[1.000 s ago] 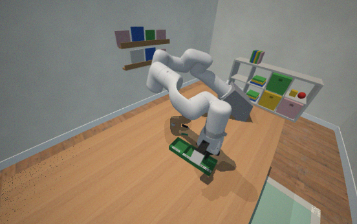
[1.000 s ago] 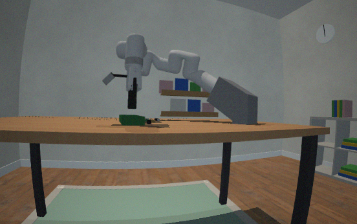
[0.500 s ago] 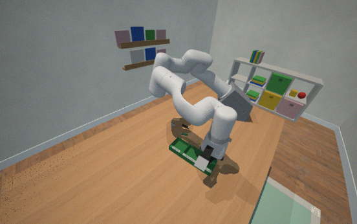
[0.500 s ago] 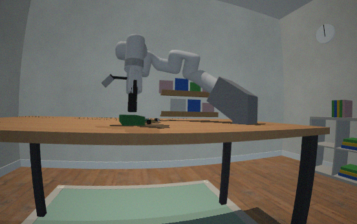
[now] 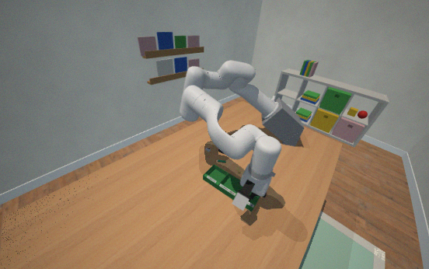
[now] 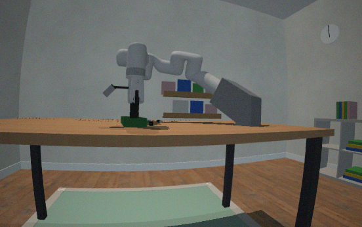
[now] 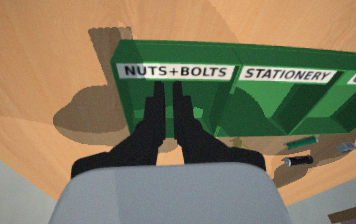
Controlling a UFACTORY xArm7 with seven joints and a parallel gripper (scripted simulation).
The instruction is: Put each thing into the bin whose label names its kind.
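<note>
My hand is 80 mm past the black die, 40 mm to the left of it and 30 mm above it. Also, from my hand: yellow piece (110 mm behind, 100 mm to the right, 30 mm below); green battery (200 mm to the right, 120 mm behind, 30 mm below); black battery (240 mm to the right, 180 mm behind, 30 mm below).
</note>
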